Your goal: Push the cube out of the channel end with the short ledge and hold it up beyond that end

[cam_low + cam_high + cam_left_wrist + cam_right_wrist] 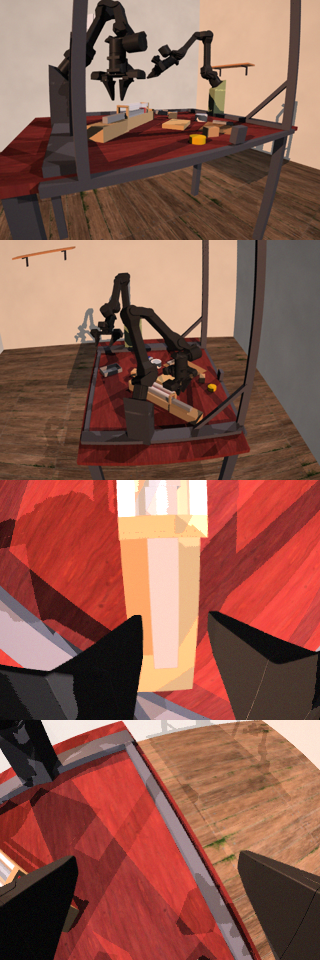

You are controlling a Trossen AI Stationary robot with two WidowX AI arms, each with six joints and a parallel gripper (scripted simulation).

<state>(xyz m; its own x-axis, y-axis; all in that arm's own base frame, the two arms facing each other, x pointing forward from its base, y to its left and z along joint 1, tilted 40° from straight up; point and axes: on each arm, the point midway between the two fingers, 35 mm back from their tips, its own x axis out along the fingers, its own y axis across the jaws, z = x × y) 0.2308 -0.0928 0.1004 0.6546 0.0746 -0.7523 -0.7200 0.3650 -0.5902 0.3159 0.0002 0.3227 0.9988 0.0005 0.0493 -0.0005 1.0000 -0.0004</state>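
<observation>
My left hand is 10 cm short of the channel, 11 cm to the left of it and 9 cm above it. Round my left hand: yellow disc (21 cm behind, 18 cm to the right, 14 cm below); then grey tray (35 cm ahead, 44 cm to the right, 14 cm below); then flat tan block (1 cm ahead, 27 cm to the right, 14 cm below).
</observation>
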